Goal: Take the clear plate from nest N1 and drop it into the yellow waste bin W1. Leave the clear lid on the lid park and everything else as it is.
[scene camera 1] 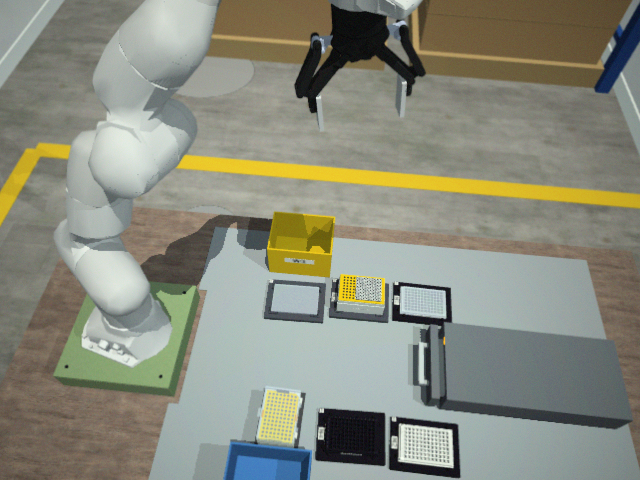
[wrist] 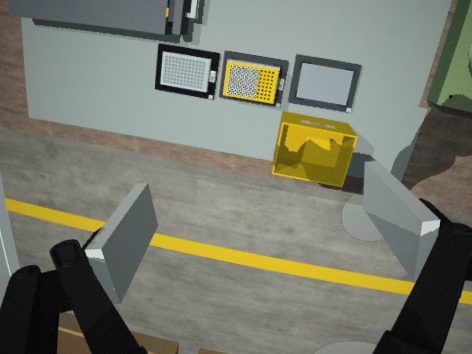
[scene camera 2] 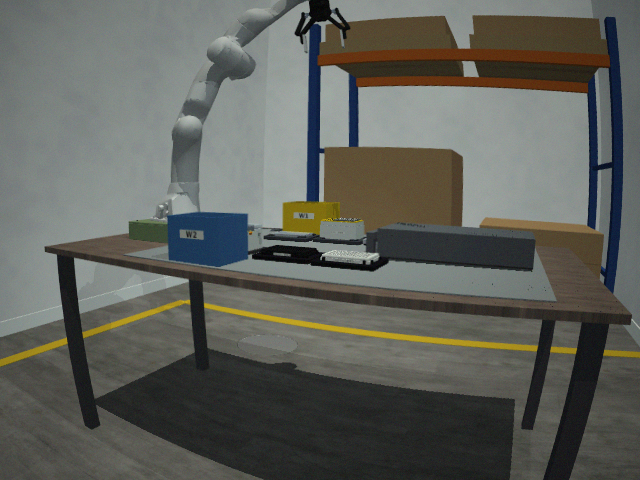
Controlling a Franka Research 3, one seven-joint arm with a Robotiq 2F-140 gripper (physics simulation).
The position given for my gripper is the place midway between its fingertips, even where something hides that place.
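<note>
Yellow-topped tip rack [scene camera 1: 359,294], [scene camera 2: 342,228], [wrist: 248,80] visible. Grey device [scene camera 1: 558,378], [scene camera 2: 406,241] visible as well. Clear plate [scene camera 1: 422,302], [wrist: 178,70] visible; scene camera 2 does not show the plate, hidden by the grey device. My gripper [scene camera 1: 360,118] is visible too.
</note>
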